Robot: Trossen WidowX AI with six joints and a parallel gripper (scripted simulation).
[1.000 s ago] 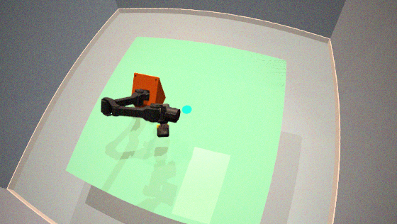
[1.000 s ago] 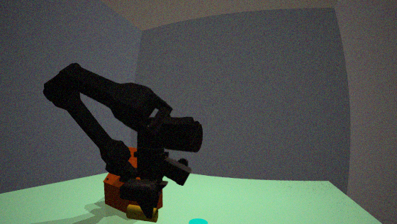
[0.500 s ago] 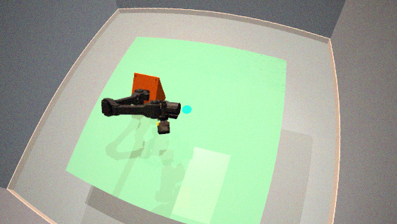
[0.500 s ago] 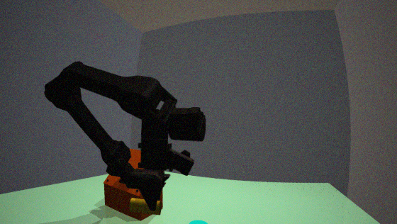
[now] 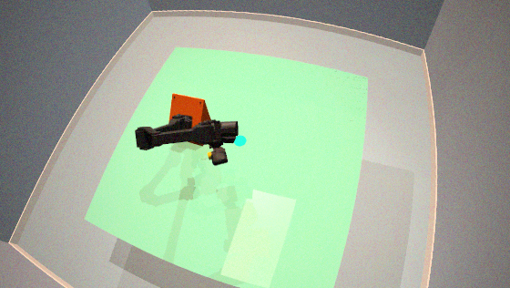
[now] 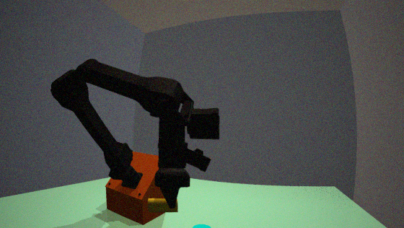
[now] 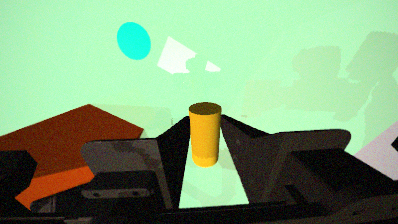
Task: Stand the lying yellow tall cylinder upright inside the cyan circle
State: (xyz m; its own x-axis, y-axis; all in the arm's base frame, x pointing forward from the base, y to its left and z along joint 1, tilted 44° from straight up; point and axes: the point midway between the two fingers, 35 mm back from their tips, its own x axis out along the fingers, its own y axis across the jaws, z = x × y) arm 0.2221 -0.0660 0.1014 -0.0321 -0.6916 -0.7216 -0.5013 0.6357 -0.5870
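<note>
Right now the cyan circle is 15 cm to the left of my gripper tip, 13 cm below it and 2 cm ahead of it. The rest, counted from my gripper tip: yellow tall cylinder 2 cm behind, 1 cm to the right.
</note>
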